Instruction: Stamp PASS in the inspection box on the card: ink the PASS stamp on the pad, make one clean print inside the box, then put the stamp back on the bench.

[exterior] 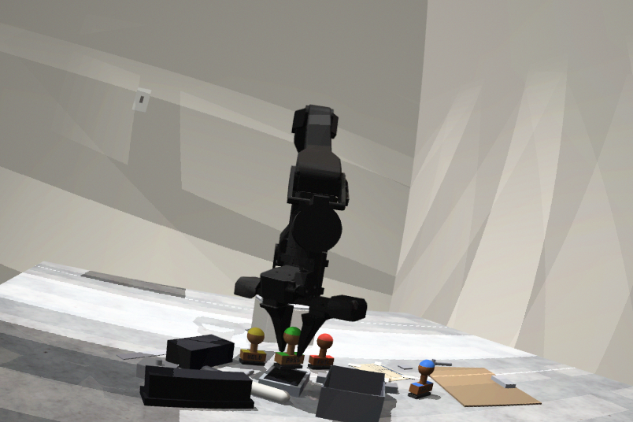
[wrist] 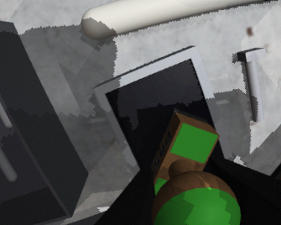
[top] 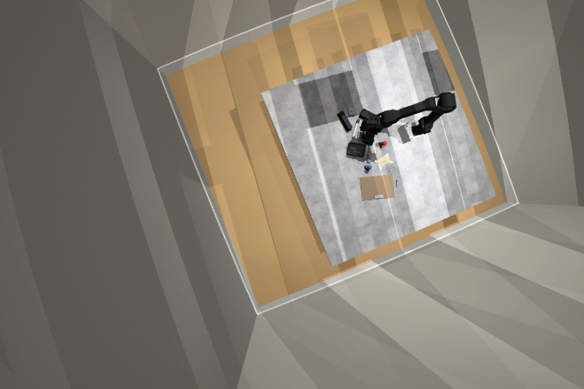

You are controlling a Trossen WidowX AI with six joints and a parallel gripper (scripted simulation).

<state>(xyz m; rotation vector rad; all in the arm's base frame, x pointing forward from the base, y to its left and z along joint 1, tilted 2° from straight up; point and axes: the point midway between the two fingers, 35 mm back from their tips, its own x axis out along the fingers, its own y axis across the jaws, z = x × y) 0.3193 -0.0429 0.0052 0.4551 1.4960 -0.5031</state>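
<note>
Now: the dark ink pad 5 cm below my gripper tip. Round my gripper tip: yellow-knobbed stamp 9 cm behind, 4 cm to the right, 3 cm below; then green-topped stamp right at my gripper tip; then white cylinder 8 cm to the right, 4 cm below, 4 cm ahead.
</note>
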